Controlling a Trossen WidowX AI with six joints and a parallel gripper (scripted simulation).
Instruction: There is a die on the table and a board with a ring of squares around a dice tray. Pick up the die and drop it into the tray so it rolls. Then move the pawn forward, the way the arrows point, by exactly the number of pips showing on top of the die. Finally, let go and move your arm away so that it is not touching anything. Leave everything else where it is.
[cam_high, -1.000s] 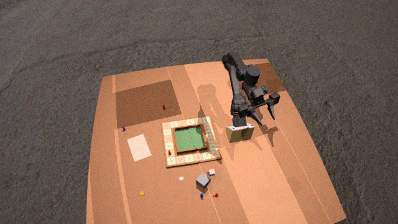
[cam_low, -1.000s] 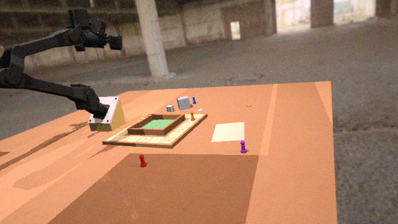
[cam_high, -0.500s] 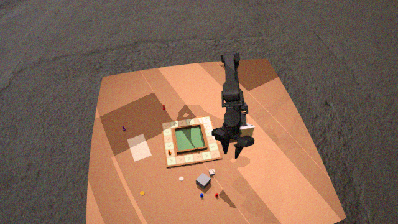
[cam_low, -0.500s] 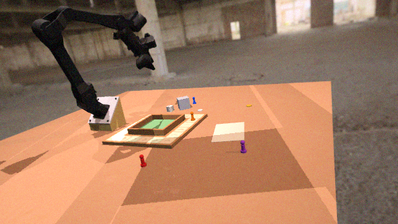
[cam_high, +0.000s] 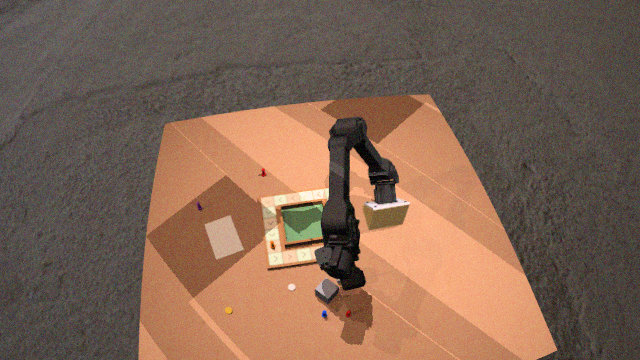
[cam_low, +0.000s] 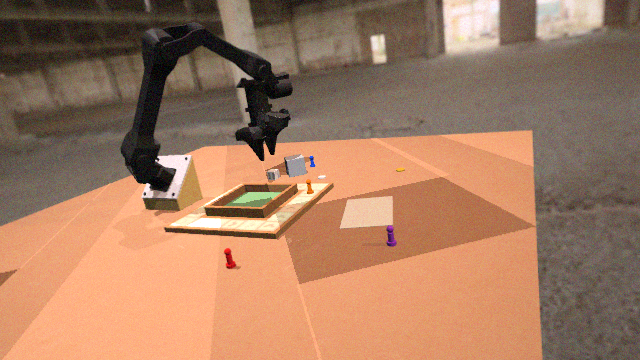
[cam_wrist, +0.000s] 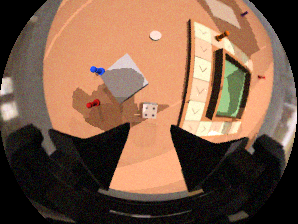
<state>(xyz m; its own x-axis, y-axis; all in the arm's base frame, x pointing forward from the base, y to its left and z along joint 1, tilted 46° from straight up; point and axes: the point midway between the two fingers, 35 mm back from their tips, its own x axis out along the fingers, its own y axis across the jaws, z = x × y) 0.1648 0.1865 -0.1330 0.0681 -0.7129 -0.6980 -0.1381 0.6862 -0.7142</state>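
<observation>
My gripper tip is now 210 mm short of the orange pawn, 120 mm to the left of it and 40 mm above it. Also, from my gripper tip: grey block 50 mm to the left, 50 mm ahead, 40 mm below; white disc 160 mm ahead, 60 mm below, 20 mm to the left; blue pawn 120 mm to the left, 70 mm ahead, 50 mm below.
</observation>
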